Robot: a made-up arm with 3 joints. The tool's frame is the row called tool. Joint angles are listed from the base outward. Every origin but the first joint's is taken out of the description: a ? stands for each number. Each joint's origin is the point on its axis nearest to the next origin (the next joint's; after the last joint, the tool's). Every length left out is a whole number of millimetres.
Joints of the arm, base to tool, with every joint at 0 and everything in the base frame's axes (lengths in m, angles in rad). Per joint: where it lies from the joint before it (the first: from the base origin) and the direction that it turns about. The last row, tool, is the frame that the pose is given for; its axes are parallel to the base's.
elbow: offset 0.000 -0.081 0.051 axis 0 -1 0
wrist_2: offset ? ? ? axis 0 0 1
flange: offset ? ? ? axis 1 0 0
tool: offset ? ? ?
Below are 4 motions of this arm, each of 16 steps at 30 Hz.
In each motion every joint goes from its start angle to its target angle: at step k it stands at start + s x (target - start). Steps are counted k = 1, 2, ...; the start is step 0. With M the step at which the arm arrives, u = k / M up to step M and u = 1 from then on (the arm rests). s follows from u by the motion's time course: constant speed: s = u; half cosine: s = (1 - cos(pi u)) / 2; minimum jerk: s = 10 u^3 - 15 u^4 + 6 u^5.
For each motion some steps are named. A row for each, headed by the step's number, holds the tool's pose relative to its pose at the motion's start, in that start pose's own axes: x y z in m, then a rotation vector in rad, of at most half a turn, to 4 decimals.
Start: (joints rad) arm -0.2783 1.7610 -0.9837
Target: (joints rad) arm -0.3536 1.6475 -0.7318
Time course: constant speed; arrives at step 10
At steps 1, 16:
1: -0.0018 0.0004 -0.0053 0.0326 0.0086 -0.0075
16: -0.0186 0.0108 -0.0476 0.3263 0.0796 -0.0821

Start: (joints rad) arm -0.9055 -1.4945 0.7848
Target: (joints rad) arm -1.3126 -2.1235 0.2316
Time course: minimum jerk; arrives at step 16
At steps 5, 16:
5: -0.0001 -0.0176 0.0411 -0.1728 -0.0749 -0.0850
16: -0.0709 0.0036 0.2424 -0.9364 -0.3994 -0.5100

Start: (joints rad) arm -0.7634 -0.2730 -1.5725
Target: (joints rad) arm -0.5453 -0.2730 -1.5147
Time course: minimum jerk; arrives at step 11
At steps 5, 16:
5: -0.0209 0.0086 -0.0087 0.0484 -0.0009 -0.0872
16: -0.0484 0.0243 -0.0203 0.1164 -0.0057 -0.2100

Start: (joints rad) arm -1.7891 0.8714 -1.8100
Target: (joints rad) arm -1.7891 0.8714 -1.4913
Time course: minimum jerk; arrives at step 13
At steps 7, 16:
7: 0.0000 0.0234 -0.0198 0.1822 0.0000 0.0000
16: 0.0000 0.0430 -0.0317 0.3187 0.0000 0.0000

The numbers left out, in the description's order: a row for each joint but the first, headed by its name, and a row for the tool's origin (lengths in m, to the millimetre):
wrist_2: -0.217 0.000 0.125
flange: 0.196 0.030 0.000
tool: 0.000 -0.120 -0.118

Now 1 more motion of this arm.
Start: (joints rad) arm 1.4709 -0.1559 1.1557
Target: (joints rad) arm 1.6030 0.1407 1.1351
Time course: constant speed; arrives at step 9
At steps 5, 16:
5: -0.0146 0.0099 -0.0279 -0.0060 0.1204 0.1342
16: -0.0291 0.0155 -0.0489 -0.0194 0.2151 0.2430

